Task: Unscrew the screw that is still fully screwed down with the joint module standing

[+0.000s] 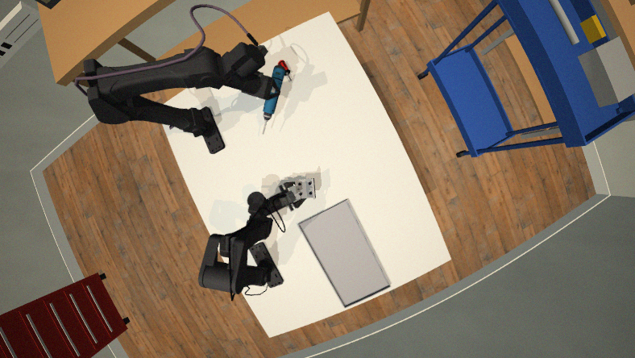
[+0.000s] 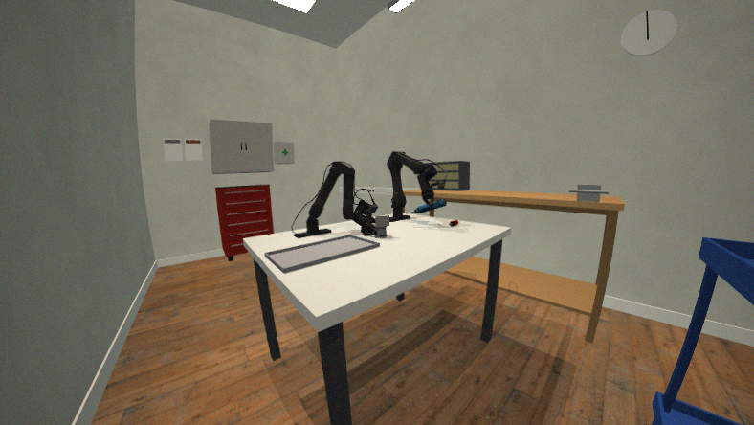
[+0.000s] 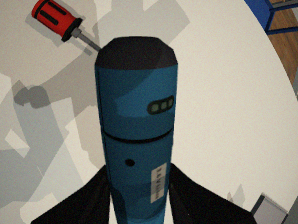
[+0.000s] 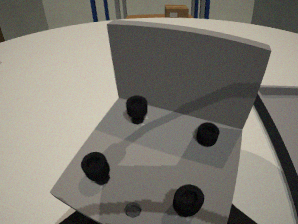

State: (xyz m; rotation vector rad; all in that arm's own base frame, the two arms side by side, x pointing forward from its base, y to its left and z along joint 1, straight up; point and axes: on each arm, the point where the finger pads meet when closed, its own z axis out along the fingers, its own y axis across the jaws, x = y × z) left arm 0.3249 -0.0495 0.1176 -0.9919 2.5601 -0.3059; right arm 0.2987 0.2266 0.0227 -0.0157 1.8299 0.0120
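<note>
The grey bracket is 5 cm above my right hand. Round my right hand: flat grey tray (4 cm ahead, 32 cm to the right, 2 cm below); then red-handled screwdriver (11 cm ahead, 47 cm to the left, 1 cm below).
</note>
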